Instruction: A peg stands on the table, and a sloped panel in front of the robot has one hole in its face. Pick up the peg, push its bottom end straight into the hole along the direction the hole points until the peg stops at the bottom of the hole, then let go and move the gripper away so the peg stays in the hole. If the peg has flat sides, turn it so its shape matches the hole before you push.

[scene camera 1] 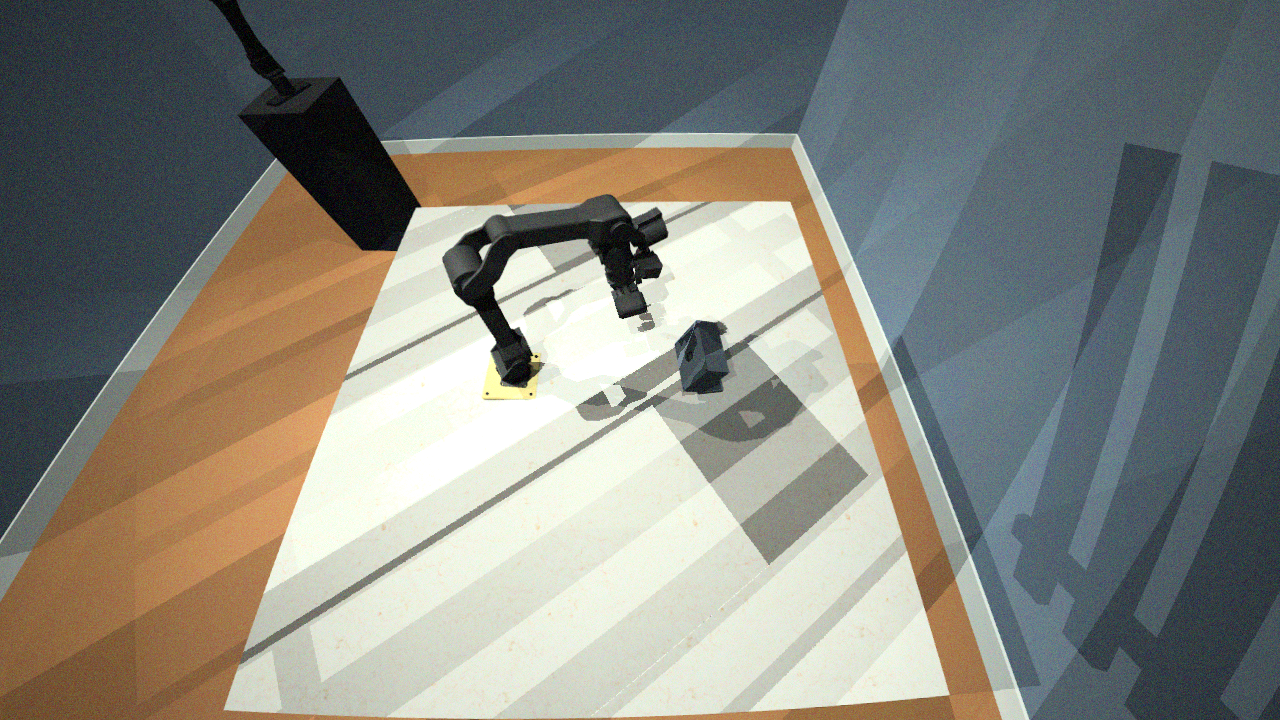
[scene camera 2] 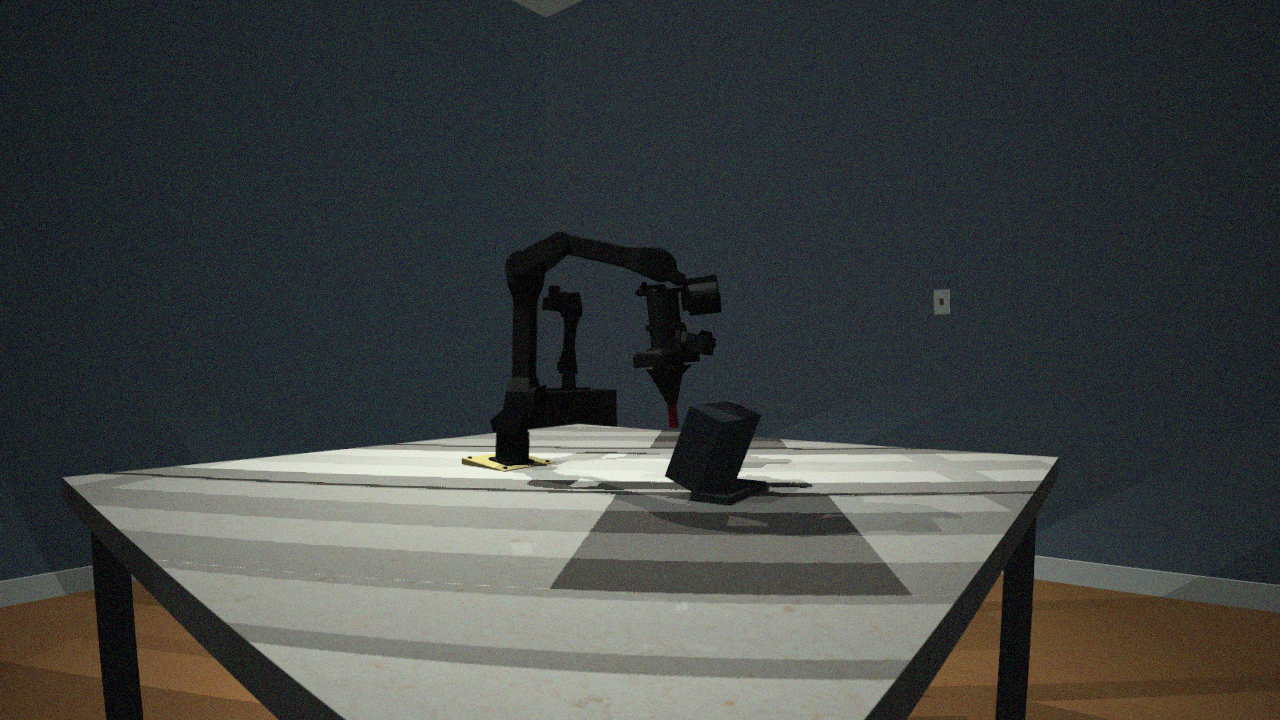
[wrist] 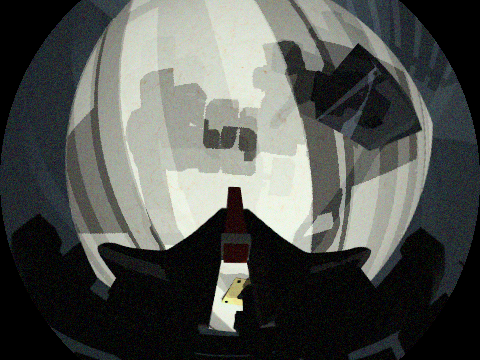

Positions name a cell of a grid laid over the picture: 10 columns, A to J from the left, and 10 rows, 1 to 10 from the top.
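Labels:
You'd find my gripper in scene camera 1 (E5), and it's there in scene camera 2 (F6) and the wrist view (E6) as well.

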